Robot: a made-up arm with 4 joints. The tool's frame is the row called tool. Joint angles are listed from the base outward. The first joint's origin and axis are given. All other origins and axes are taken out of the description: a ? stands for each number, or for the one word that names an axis. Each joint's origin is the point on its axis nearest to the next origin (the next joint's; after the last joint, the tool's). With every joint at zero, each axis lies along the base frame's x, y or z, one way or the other. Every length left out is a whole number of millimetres.
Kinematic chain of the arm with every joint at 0, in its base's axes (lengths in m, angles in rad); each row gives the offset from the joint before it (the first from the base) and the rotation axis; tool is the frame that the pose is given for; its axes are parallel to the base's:
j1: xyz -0.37 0 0.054 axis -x
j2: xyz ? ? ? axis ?
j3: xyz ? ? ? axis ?
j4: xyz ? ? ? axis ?
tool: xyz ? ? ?
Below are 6 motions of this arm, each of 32 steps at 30 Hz.
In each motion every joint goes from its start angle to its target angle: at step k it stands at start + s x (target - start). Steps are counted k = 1, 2, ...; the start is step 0. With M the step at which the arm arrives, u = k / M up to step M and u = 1 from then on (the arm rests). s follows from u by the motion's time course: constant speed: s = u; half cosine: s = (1 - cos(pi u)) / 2; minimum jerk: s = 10 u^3 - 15 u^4 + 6 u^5.
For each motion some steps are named. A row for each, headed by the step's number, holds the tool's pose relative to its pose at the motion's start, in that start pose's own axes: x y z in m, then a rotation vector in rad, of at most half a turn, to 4 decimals.
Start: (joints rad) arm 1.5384 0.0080 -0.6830 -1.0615
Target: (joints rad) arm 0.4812 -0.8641 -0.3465 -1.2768
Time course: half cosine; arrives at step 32
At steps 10, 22, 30, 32:
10: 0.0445 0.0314 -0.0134 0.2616 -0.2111 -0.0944
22: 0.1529 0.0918 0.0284 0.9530 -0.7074 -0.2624
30: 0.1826 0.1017 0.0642 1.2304 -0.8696 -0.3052
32: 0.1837 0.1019 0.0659 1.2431 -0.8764 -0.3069

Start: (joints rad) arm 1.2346 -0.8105 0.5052 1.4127
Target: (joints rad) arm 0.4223 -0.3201 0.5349 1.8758
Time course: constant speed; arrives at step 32
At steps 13, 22, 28, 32:
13: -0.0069 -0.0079 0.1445 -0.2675 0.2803 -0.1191
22: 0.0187 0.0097 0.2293 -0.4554 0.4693 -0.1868
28: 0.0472 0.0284 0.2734 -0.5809 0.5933 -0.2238
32: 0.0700 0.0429 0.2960 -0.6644 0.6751 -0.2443

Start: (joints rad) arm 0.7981 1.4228 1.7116 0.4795
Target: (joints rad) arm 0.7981 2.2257 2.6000 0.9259
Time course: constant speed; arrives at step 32
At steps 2, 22, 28, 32:
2: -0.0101 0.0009 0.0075 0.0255 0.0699 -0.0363
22: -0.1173 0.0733 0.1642 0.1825 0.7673 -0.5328
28: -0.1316 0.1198 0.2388 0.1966 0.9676 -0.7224
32: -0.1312 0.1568 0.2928 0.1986 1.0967 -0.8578

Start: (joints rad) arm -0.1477 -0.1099 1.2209 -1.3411
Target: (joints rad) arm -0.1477 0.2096 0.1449 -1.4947
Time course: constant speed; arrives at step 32
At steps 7, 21, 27, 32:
7: 0.0188 0.0010 -0.0108 0.0114 0.2432 0.0650
21: 0.0411 0.0104 -0.0504 0.0353 0.7225 0.2348
27: 0.0413 0.0170 -0.0716 0.0430 0.9244 0.3211
32: 0.0365 0.0232 -0.0895 0.0469 1.0909 0.3982

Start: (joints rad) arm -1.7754 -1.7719 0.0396 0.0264
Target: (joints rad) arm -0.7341 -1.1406 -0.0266 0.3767
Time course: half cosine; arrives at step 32
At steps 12, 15, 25, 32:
12: 0.0837 -0.0508 -0.0637 0.0383 -0.3119 0.0953
15: 0.1307 -0.0714 -0.0811 0.0472 -0.4596 0.1358
25: 0.2826 -0.1249 -0.0745 0.0426 -0.9249 0.2410
32: 0.3186 -0.1372 -0.0575 0.0340 -1.0490 0.2627

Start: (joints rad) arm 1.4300 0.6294 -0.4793 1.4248
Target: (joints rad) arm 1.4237 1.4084 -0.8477 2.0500
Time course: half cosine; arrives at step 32
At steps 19, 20, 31, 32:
19: 0.1593 0.0215 -0.1834 0.2965 -0.2122 0.0156
20: 0.1707 0.0281 -0.1985 0.3244 -0.2215 0.0150
31: 0.2421 0.0920 -0.3006 0.5270 -0.2563 0.0068
32: 0.2426 0.0926 -0.3014 0.5287 -0.2564 0.0067

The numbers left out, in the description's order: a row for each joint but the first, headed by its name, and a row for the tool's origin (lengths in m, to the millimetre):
j2: xyz 0 -0.09 -0.145, axis +z
j3: xyz -0.339 -0.031 0, axis +x
j4: xyz 0 0.055 0.03, axis -z
tool: xyz 0.052 -0.355 0

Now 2 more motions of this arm.
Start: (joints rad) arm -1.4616 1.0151 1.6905 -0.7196
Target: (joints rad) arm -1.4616 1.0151 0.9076 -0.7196
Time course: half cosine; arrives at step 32
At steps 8, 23, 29, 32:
8: 0.0030 0.0035 0.0201 -0.0862 0.0756 0.0000
23: 0.0350 0.0399 0.1002 -0.4812 0.4217 0.0000
29: 0.0464 0.0530 0.1148 -0.5761 0.5049 0.0000
32: 0.0480 0.0548 0.1166 -0.5888 0.5160 0.0000

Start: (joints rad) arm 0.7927 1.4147 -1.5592 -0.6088
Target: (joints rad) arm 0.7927 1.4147 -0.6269 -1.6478
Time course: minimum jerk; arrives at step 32
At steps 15, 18, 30, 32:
15: 0.1483 0.0547 -0.0308 0.2777 -0.3087 0.4522
18: 0.1931 0.0890 -0.0092 0.3497 -0.4677 0.6221
30: 0.2356 0.1553 0.0948 0.4166 -0.8766 0.9582
32: 0.2356 0.1556 0.0956 0.4166 -0.8792 0.9599

